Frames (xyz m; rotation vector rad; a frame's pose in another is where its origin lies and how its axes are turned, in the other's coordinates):
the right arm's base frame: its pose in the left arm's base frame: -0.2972 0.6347 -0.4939 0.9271 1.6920 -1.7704
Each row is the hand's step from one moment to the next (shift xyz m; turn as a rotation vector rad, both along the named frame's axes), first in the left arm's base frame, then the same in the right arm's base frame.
Working: the left arm's base frame: its pose in the right arm's base frame: -0.6246 -0.0328 0.5864 -0.9271 -1.6920 1.7704

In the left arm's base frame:
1: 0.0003 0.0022 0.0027 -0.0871 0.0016 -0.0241
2: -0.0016 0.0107 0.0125 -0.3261 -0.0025 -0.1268
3: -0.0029 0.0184 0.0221 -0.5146 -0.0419 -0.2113
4: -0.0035 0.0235 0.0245 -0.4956 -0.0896 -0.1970
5: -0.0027 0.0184 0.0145 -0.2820 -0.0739 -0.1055
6: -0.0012 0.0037 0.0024 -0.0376 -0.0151 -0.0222
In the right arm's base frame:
1: -0.0021 -0.0017 -0.0023 0.0738 -0.0514 0.0095
2: -0.0077 -0.0101 -0.0106 0.3036 -0.1682 0.0446
3: -0.0135 -0.0179 -0.0182 0.4843 -0.2550 0.1082
4: -0.0145 -0.0204 -0.0232 0.4570 -0.2454 0.1529
5: -0.0078 -0.0129 -0.0181 0.2529 -0.1419 0.1097
6: -0.0008 -0.0028 -0.0036 0.0395 -0.0133 0.0199

